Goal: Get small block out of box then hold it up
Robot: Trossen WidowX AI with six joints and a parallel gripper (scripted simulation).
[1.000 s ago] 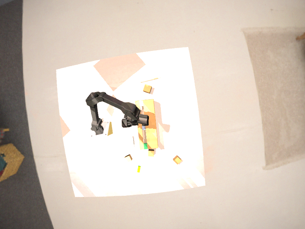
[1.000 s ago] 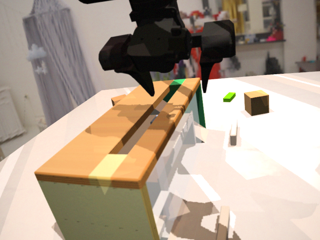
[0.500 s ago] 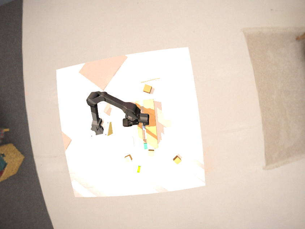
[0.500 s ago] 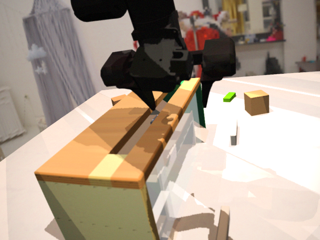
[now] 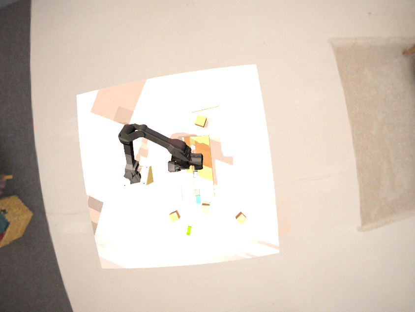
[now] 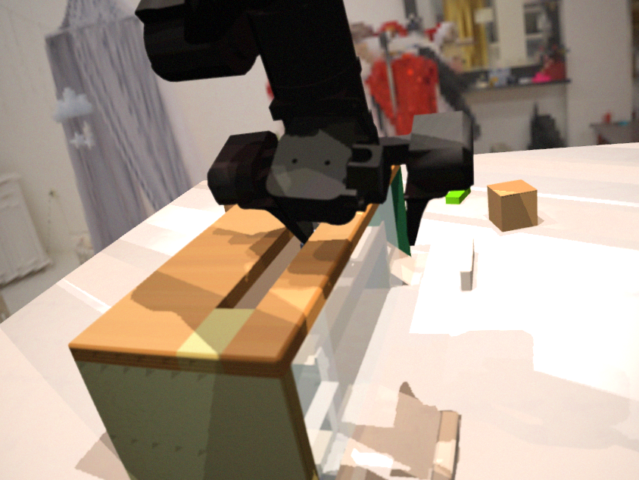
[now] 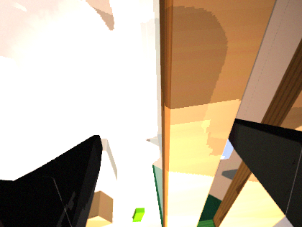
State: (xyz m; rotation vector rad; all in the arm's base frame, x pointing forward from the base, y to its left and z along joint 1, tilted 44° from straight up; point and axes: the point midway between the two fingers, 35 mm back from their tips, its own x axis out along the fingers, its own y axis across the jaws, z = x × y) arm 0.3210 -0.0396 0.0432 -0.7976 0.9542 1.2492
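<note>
My gripper tip is 5 cm above the box, 3 cm short of it and 2 cm to the left of it. The rest, counted from my gripper tip: small block: 4 cm to the right, 4 cm ahead, 2 cm below.
</note>
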